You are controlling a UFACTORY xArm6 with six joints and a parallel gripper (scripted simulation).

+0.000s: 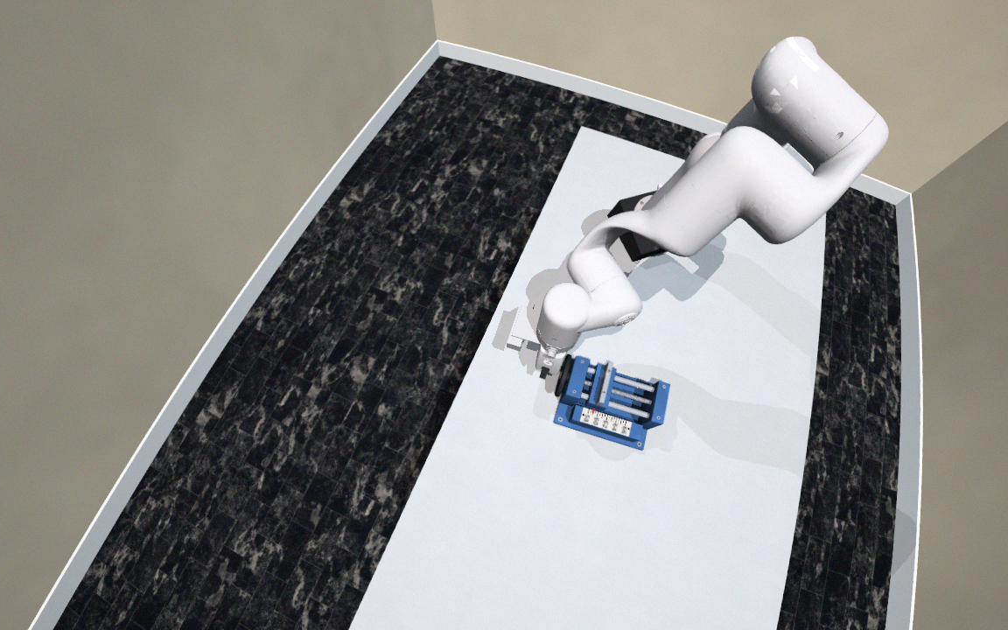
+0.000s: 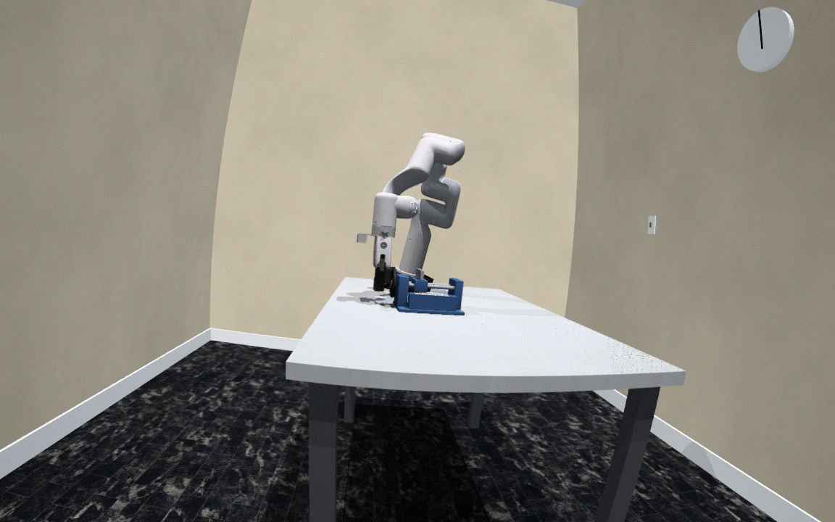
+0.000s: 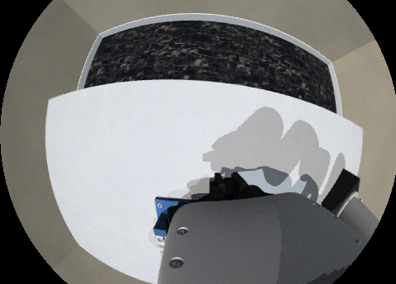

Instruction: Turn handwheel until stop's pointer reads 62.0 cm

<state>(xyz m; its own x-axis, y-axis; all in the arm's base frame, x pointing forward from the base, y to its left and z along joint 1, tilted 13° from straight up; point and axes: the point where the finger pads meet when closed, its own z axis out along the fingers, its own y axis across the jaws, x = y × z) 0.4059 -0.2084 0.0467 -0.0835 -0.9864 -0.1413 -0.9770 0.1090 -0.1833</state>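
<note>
My gripper is now 10 mm short of the handwheel and 20 mm to the right of it. Also, from my hand: stop 50 mm ahead, 120 mm to the left, 30 mm above.
</note>
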